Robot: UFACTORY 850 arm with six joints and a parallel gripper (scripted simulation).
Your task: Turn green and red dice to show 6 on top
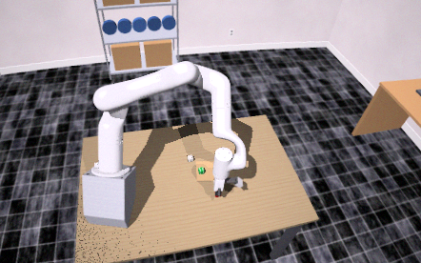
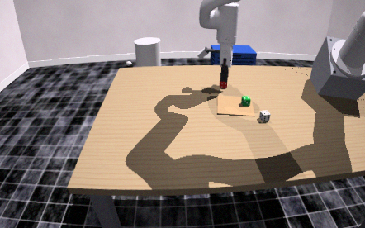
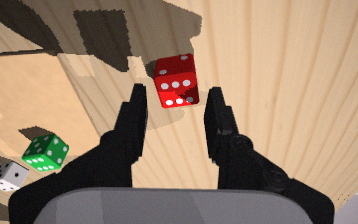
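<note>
Right now the red die is 4 cm below my hand. Also, from my hand: tan mat: 17 cm to the left, 5 cm below; green die: 4 cm behind, 17 cm to the left, 4 cm below; white die: 8 cm behind, 28 cm to the left, 4 cm below.
</note>
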